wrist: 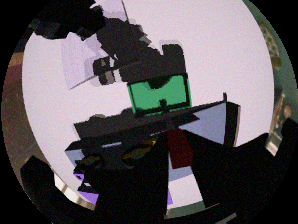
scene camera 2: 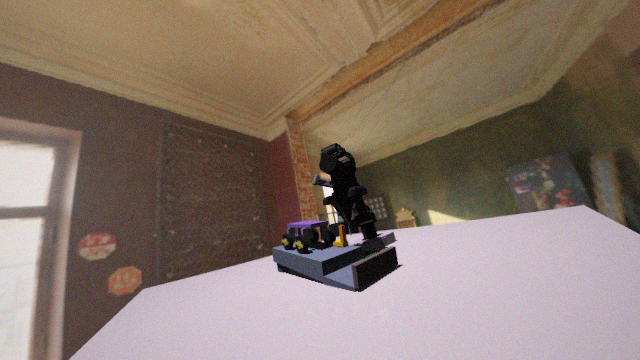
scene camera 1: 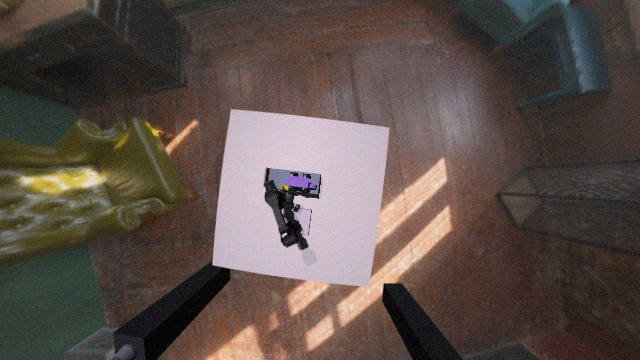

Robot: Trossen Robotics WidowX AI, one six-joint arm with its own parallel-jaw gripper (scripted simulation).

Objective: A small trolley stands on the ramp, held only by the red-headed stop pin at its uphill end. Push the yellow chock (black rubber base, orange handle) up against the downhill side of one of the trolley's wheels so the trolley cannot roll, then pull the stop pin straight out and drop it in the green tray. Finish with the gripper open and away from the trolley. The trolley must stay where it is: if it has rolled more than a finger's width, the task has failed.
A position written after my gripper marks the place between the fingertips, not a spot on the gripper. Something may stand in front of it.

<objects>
My gripper (scene camera 2: 348, 221) carries a red stop pin.
</objects>
